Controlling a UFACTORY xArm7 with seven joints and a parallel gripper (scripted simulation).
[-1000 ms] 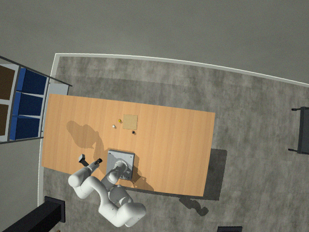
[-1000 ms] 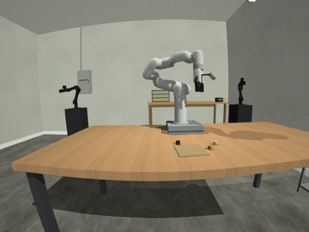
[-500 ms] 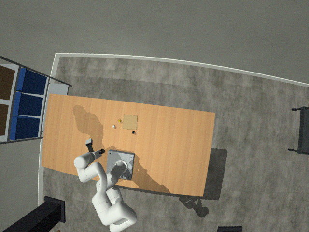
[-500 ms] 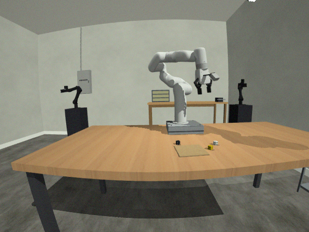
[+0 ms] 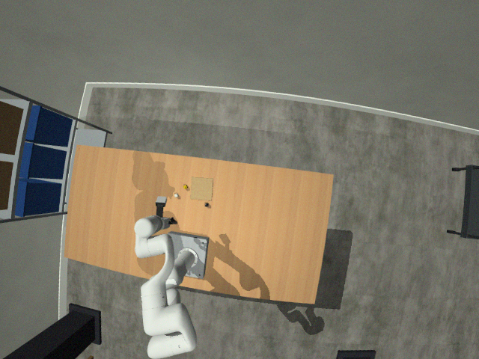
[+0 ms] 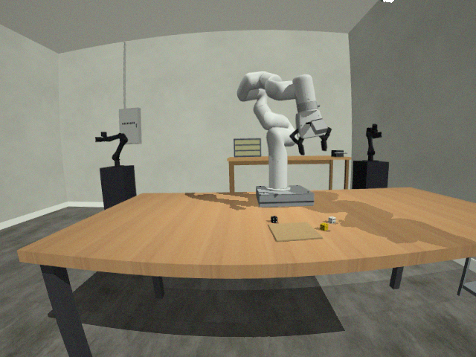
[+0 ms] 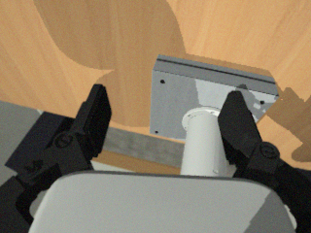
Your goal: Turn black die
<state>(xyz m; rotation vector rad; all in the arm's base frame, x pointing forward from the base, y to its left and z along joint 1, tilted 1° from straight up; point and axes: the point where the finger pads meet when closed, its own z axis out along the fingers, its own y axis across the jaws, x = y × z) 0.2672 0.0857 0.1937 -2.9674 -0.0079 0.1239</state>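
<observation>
Right now the black die is 70 mm ahead of my hand, 170 mm to the right of it and 250 mm below it. Also, from my hand: yellow die (170 mm ahead, 20 mm to the right, 250 mm below); white die (110 mm ahead, 40 mm to the left, 250 mm below); tan mat (170 mm ahead, 120 mm to the right, 250 mm below).
</observation>
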